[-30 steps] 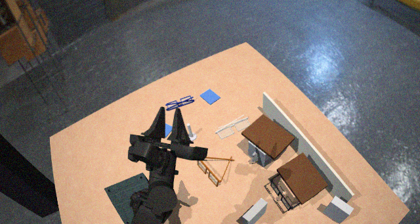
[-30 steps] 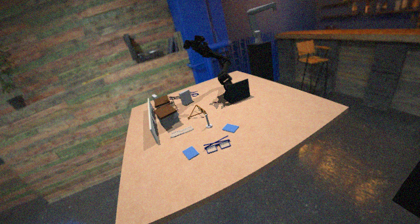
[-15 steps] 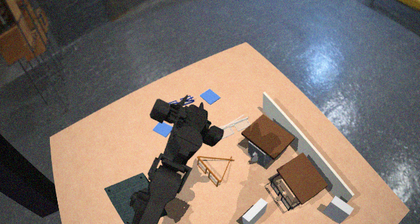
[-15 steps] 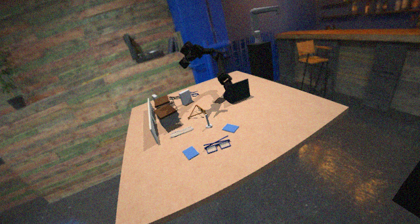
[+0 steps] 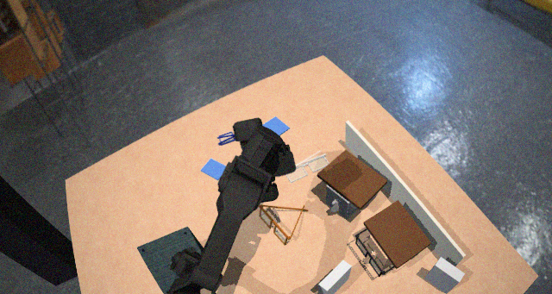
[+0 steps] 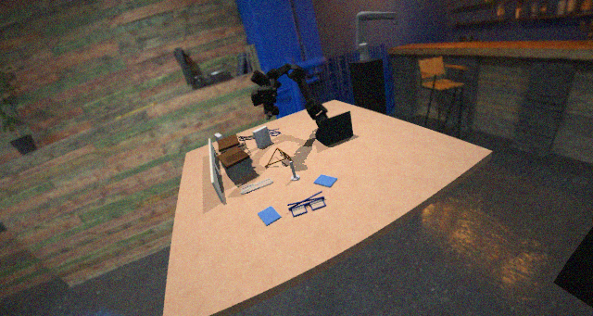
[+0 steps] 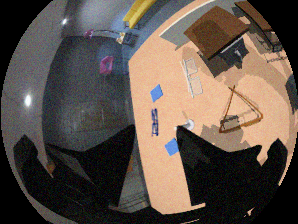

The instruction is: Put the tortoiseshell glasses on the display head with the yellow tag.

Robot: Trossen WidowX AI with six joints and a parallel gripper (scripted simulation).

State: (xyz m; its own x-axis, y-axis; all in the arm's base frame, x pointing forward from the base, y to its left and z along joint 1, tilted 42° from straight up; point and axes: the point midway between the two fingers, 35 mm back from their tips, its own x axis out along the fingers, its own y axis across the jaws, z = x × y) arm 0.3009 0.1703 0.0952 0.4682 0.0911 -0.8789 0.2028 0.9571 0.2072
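Now: gripper tip 20 mm past the short grey post, 130 mm to the right of it and 240 mm above it. Also, from my gripper tip: grey display head (180 mm ahead, 100 mm to the right, 210 mm below); then long upright panel (310 mm ahead, 210 mm to the right, 210 mm below).
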